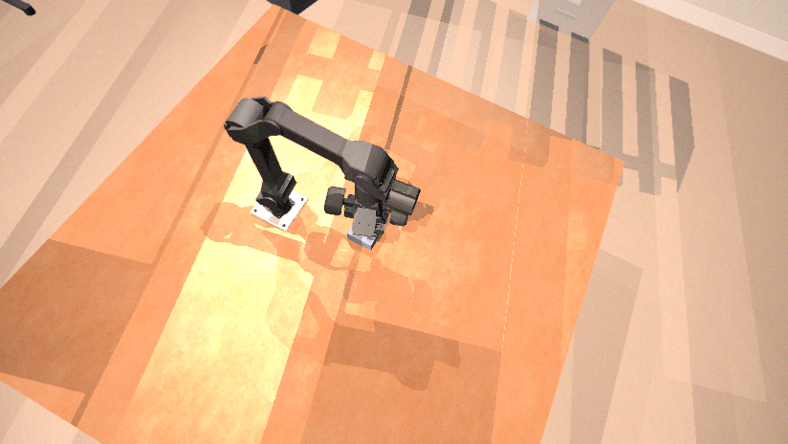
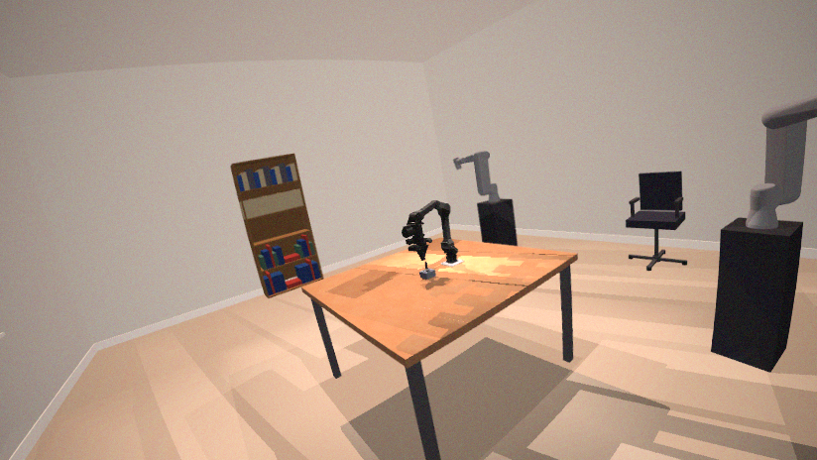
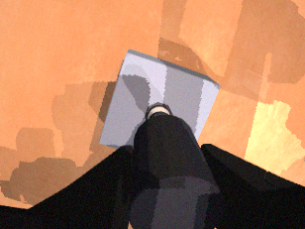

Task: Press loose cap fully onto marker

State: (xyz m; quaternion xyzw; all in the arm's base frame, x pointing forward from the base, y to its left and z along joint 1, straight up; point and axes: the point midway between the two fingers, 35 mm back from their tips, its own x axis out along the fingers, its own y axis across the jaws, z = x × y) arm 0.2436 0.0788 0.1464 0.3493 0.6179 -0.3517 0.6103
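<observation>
Now: gripper tip 100 mm above the holder block, 10 mm to the right of it and 10 mm past it. From my gripper tip the other things lie so: dark marker cap (10 mm above).
</observation>
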